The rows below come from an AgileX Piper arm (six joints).
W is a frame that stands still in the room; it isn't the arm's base.
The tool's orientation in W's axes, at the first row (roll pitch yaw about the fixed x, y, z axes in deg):
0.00, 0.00, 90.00
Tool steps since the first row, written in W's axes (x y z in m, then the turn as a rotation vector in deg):
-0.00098, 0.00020, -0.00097, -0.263, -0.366, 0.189
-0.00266, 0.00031, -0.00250, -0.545, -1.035, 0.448
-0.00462, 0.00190, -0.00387, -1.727, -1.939, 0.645
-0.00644, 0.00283, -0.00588, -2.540, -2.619, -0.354
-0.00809, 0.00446, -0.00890, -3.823, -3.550, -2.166
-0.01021, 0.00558, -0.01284, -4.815, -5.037, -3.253
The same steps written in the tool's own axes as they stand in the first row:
0.00020, 0.00098, -0.00097, -0.366, 0.263, 0.189
0.00031, 0.00266, -0.00250, -1.035, 0.545, 0.448
0.00190, 0.00462, -0.00387, -1.939, 1.727, 0.645
0.00283, 0.00644, -0.00588, -2.619, 2.540, -0.354
0.00446, 0.00809, -0.00890, -3.550, 3.823, -2.166
0.00558, 0.01021, -0.01284, -5.037, 4.815, -3.253

